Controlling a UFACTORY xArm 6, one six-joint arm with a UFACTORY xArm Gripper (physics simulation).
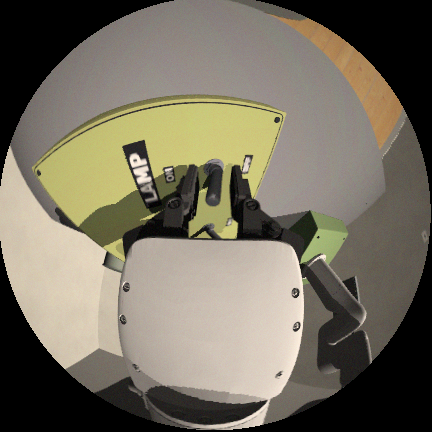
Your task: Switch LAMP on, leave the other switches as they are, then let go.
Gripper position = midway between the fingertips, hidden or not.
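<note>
My own gripper [214, 175] is here in what I see, and so is a yellow-green switch panel [112, 173].
</note>
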